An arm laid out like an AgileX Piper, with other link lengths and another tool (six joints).
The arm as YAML. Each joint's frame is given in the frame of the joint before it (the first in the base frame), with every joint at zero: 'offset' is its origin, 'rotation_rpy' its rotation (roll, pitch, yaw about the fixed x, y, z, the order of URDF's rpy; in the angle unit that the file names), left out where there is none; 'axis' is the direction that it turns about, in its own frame. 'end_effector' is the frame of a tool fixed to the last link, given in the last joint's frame.
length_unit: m
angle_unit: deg
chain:
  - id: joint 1
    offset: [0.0, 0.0, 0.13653]
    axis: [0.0, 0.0, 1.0]
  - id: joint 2
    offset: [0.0, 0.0, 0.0]
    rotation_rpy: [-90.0, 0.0, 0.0]
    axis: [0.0, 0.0, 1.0]
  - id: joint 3
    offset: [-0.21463, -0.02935, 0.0]
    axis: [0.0, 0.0, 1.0]
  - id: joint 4
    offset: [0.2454, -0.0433, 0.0]
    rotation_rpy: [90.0, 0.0, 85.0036]
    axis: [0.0, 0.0, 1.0]
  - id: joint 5
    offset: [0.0, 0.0, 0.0]
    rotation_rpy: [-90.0, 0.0, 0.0]
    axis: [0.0, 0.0, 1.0]
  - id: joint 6
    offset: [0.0, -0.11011, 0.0]
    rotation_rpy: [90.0, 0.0, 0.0]
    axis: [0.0, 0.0, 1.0]
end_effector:
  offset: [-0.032, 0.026, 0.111]
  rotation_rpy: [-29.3, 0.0, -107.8]
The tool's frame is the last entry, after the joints.
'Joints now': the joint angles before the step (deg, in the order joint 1, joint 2, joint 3, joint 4, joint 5, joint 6). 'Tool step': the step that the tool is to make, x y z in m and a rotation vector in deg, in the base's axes. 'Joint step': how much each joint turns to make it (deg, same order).
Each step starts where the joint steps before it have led.
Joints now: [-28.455, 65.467, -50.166, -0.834, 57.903, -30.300]
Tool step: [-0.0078, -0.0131, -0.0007, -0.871, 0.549, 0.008]
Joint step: [-3.596, -0.003, -0.004, 0.452, 0.006, -3.968]
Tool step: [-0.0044, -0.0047, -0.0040, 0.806, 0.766, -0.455]
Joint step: [-2.002, 0.743, 0.011, 0.943, 0.331, -1.846]
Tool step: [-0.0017, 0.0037, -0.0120, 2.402, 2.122, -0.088]
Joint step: [-0.183, 2.428, -0.001, 0.911, 0.682, -0.293]
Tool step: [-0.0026, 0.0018, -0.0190, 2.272, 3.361, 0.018]
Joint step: [0.014, 4.002, -0.003, -0.013, 0.058, 0.001]
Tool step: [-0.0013, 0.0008, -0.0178, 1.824, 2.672, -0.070]
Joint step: [-0.006, 3.932, 0.011, 0.001, -0.708, 0.048]
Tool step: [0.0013, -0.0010, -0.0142, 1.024, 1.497, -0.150]
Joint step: [0.002, 3.388, -0.097, 0.000, -1.480, 0.119]
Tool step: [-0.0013, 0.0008, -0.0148, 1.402, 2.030, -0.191]
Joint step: [-0.002, 3.400, -0.125, 0.006, -0.812, 0.170]
